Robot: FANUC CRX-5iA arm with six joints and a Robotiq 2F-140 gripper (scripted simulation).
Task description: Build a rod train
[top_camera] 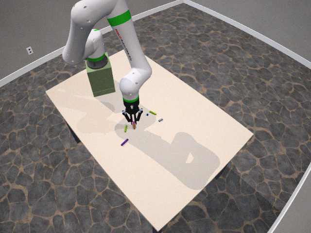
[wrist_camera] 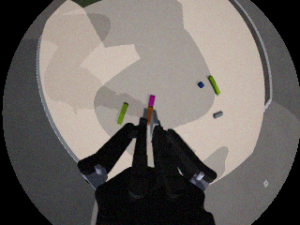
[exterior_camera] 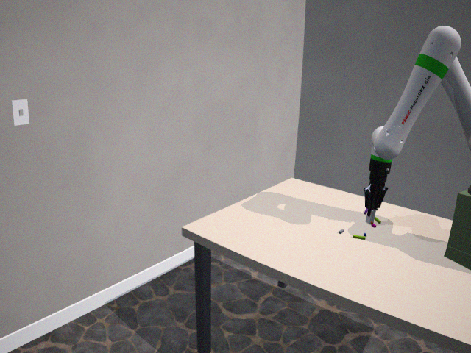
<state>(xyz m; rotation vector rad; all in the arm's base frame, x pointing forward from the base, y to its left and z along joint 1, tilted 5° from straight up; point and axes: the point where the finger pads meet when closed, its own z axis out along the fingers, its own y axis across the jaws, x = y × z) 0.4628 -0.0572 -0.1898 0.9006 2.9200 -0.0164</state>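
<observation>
The orange rod is 30 mm below my hand. The rest, counted from my hand: magenta rod (30 mm behind, 20 mm to the left, 30 mm below); purple rod (50 mm ahead, 120 mm to the right, 30 mm below); blue rod (20 mm behind, 130 mm to the left, 30 mm below).
</observation>
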